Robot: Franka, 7 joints.
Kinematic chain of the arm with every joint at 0, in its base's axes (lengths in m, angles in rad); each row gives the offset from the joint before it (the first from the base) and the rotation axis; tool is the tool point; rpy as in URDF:
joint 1: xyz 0 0 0.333 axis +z
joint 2: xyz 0 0 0 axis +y
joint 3: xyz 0 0 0.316 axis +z
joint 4: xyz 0.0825 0 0 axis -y
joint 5: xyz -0.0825 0 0.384 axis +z
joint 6: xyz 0 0 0 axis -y
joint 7: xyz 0.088 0 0 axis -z
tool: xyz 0 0 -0.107 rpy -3.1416 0 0
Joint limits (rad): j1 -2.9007..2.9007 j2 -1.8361..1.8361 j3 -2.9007..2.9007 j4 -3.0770..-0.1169 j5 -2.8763..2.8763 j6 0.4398..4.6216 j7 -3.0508..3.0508
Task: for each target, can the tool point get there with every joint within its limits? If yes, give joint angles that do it. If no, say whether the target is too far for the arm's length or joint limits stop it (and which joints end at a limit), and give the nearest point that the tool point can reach.
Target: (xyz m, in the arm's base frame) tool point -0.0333 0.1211 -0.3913
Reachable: no: joint limits stop it (at a limit: joint 2) | nearest point -0.0370 0.1347 -0.3410 | short by 0.052 m
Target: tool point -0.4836 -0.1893 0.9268
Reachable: yes | joints 1.0936 -0.2650 2.3740 -0.7968 -1.1166 1.6092 -1.6517
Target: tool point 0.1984 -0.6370 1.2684
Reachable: no: too far | nearest point 0.1481 -0.4756 1.0314 | short by 0.291 m
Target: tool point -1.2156 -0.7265 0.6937
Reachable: no: too far | nearest point -0.7136 -0.4265 0.5447 | short by 0.603 m
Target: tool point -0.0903 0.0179 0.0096
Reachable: yes | joints -1.9877 1.4392 0.0075 -2.4855 2.3903 3.8012 1.2820
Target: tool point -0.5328 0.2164 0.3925
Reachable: yes | joints -1.7669 -1.2919 -1.4765 -2.0626 2.3760 2.7271 2.1949
